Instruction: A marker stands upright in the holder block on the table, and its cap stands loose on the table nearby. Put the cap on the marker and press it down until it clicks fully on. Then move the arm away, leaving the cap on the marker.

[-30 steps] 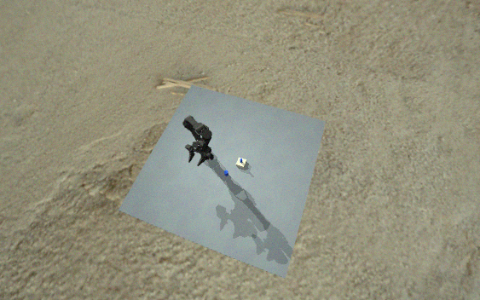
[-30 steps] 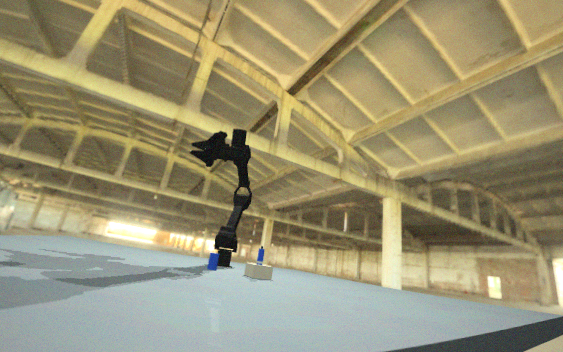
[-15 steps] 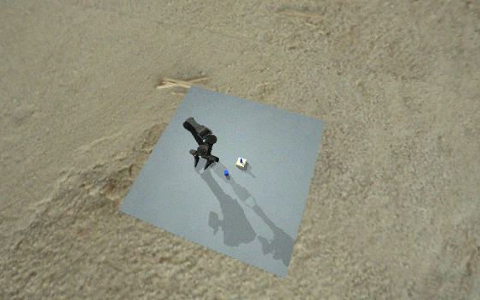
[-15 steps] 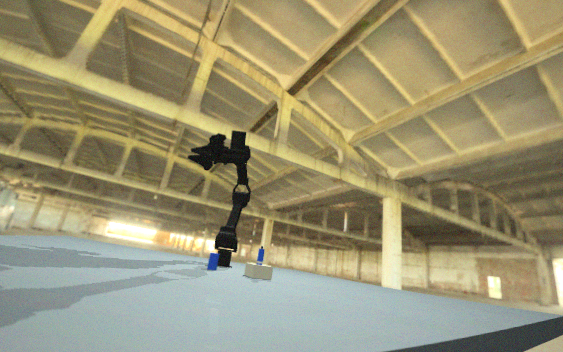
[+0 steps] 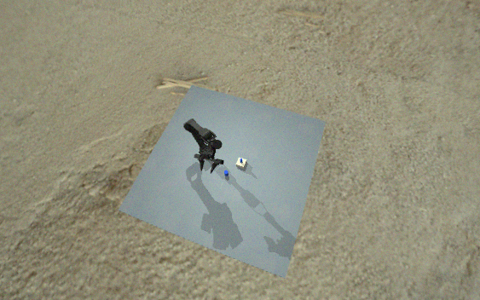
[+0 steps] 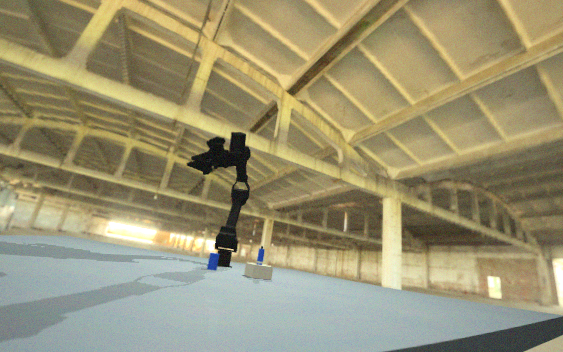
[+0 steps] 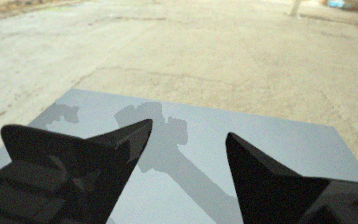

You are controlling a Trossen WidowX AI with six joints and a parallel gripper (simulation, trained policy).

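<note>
Now: the blue cap 6 cm ahead of my gripper tip, 14 cm to the left of it and 31 cm below it. The rest, counted from my gripper tip: blue marker (13 cm ahead, 27 cm to the left, 27 cm below); holder block (13 cm ahead, 27 cm to the left, 32 cm below).
</note>
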